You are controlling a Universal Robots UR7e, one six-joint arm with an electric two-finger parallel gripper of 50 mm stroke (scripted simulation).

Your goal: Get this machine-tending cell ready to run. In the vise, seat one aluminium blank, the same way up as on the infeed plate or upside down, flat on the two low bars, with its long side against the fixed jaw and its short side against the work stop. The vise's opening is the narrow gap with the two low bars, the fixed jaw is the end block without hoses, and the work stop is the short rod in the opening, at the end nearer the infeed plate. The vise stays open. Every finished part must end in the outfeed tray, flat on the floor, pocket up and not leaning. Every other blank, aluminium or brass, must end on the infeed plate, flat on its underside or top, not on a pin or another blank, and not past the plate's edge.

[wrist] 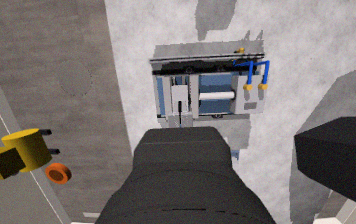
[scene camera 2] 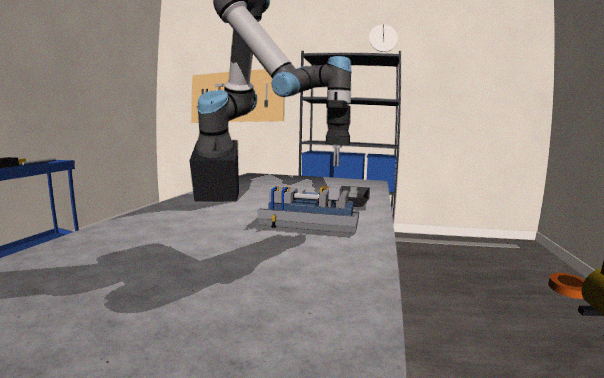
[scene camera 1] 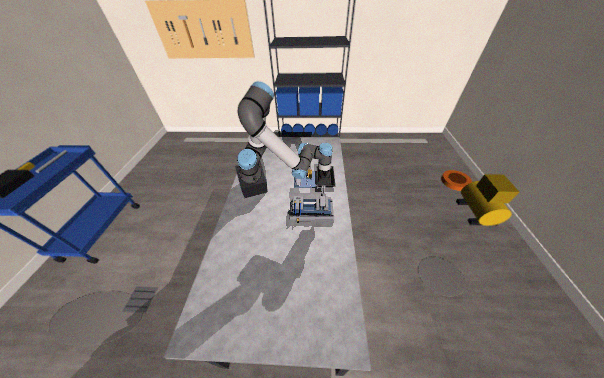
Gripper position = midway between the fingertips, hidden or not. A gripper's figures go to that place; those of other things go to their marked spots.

Scene:
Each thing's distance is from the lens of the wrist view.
my gripper (wrist: pixel 180 107): 0.17 m
vise (wrist: pixel 206 83): 0.29 m

